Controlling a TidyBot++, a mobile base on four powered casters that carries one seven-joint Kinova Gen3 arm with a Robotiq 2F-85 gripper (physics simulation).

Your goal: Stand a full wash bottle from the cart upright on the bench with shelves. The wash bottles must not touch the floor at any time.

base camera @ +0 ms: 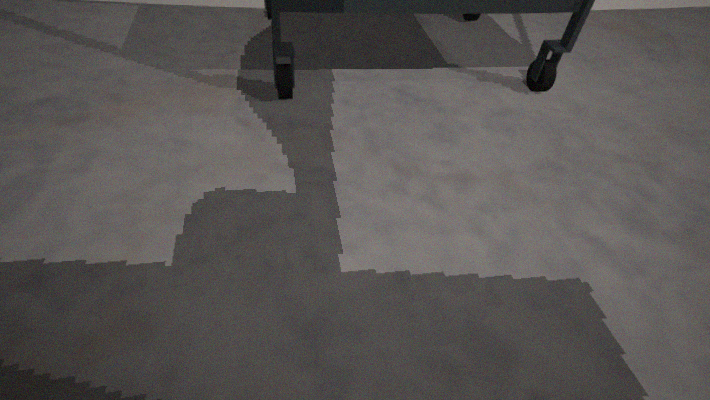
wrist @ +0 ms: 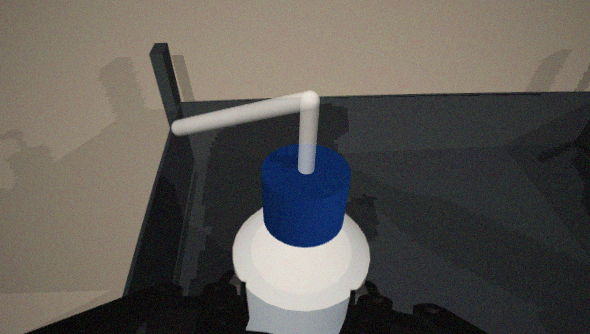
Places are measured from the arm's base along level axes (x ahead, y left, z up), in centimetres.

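Pixels of known places: gripper, between the fingertips: (wrist: pixel 299 285).
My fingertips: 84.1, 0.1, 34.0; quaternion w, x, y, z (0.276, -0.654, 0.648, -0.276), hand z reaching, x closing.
For each thing: its top centre in the pictures, then the offset to it from my fingertips, as dx, dy, dz. "spot": a spot on its surface instead. Level surfaces: height alone.
- white wash bottle, centre of its top: (wrist: pixel 274 100) +0.3, +1.0, +10.2
- cart's corner post, a spot on its surface: (wrist: pixel 162 72) spot: +15.2, +12.1, +2.8
- grey floor, height of its surface: dz -73.6
A white wash bottle (wrist: pixel 305 265) with a blue cap and a bent white spout is upright in the wrist view, its spout pointing left. My gripper (wrist: pixel 299 285) is shut on the bottle's body, below the shoulder, with a finger on each side. The bottle's base is hidden, so I cannot tell whether it touches the cart. The dark cart (base camera: pixel 425 5) (wrist: pixel 440 120) is under and behind the bottle in the wrist view. Its lower part shows at the top of the base camera view. The bench with shelves does not show in either view.
The cart's corner post (wrist: pixel 162 72) rises behind and left of the bottle, near the spout tip. A beige wall (wrist: pixel 350 45) stands behind the cart. Two near casters (base camera: pixel 284 80) (base camera: pixel 542 75) stand on the grey floor (base camera: pixel 425 175), ahead of the base.
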